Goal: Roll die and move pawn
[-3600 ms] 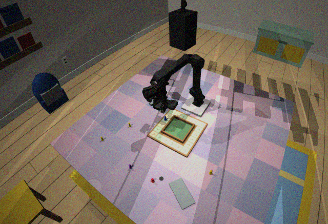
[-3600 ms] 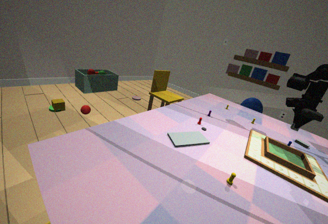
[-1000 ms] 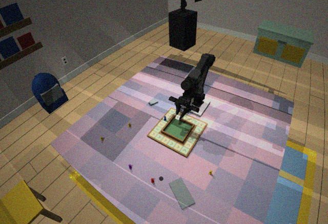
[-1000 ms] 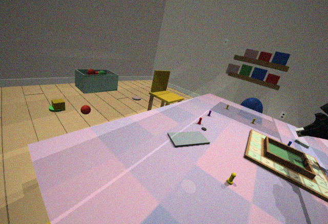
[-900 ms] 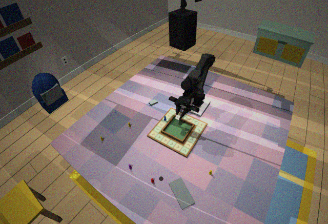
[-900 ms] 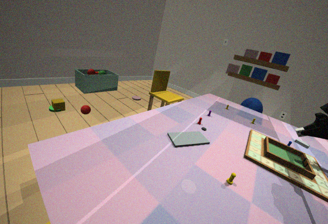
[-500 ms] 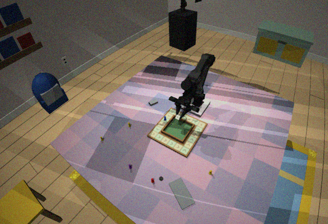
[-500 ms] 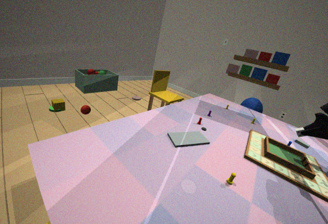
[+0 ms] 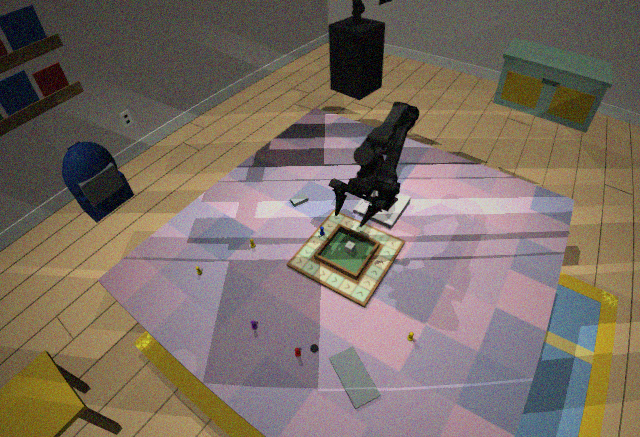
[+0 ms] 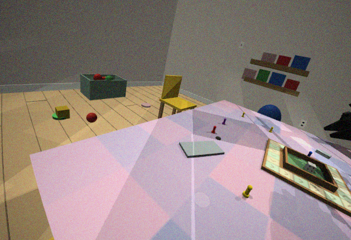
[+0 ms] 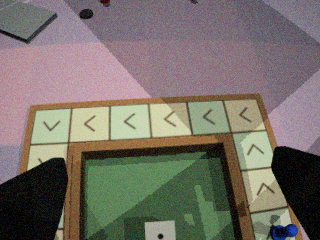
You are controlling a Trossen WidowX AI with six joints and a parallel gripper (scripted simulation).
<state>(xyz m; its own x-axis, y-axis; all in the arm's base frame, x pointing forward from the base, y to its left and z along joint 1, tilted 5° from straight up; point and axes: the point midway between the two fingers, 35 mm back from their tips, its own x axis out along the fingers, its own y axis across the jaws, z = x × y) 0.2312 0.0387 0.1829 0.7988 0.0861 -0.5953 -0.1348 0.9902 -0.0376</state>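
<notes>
The blue pawn lies 140 mm below my gripper tip, 120 mm to the right of it and 10 mm behind it. Round my gripper tip: dark disc: 310 mm ahead, 170 mm below, 140 mm to the left; then white die: 140 mm below, 20 mm behind; then green tray: 160 mm below.
</notes>
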